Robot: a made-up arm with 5 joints. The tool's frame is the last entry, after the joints.
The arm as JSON. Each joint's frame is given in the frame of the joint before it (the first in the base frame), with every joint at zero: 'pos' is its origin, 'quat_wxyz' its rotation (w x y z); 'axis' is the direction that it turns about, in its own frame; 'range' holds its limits. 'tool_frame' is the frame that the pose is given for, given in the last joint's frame.
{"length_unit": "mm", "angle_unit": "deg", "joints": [
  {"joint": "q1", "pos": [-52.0, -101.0, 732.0], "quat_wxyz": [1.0, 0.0, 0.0, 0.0], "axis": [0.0, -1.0, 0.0], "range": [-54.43, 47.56]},
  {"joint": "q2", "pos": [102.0, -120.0, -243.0], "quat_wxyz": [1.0, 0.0, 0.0, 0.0], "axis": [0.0, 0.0, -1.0], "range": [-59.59, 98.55]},
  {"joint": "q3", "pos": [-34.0, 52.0, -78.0], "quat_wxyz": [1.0, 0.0, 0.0, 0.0], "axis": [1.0, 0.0, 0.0], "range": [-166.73, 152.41]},
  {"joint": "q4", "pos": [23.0, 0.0, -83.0], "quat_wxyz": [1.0, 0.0, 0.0, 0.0], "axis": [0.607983, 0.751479, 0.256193], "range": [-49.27, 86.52]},
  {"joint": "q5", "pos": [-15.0, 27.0, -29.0], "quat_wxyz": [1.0, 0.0, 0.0, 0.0], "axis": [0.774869, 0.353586, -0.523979], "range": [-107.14, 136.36]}
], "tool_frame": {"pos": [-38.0, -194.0, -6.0], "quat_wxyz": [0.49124, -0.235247, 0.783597, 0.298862]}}
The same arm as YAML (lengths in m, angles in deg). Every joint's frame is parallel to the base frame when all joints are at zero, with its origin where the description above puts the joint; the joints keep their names.
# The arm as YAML. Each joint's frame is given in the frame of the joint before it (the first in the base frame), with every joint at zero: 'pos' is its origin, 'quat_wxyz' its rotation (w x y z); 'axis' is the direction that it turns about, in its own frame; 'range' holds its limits. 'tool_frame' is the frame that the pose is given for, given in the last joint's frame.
length_unit: m
angle_unit: deg
joints:
  - joint: q1
    pos: [-0.052, -0.101, 0.732]
    quat_wxyz: [1.0, 0.0, 0.0, 0.0]
    axis: [0.0, -1.0, 0.0]
    range: [-54.43, 47.56]
  - joint: q2
    pos: [0.102, -0.12, -0.243]
    quat_wxyz: [1.0, 0.0, 0.0, 0.0]
    axis: [0.0, 0.0, -1.0]
    range: [-59.59, 98.55]
  - joint: q3
    pos: [-0.034, 0.052, -0.078]
    quat_wxyz: [1.0, 0.0, 0.0, 0.0]
    axis: [1.0, 0.0, 0.0]
    range: [-166.73, 152.41]
  - joint: q4
    pos: [0.023, 0.0, -0.083]
    quat_wxyz: [1.0, 0.0, 0.0, 0.0]
    axis: [0.607983, 0.751479, 0.256193]
    range: [-49.27, 86.52]
  - joint: q5
    pos: [-0.015, 0.027, -0.029]
    quat_wxyz: [1.0, 0.0, 0.0, 0.0]
    axis: [0.774869, 0.353586, -0.523979]
    range: [-107.14, 136.36]
tool_frame:
  pos: [-0.038, -0.194, -0.006]
  quat_wxyz: [0.49124, -0.235247, 0.783597, 0.298862]

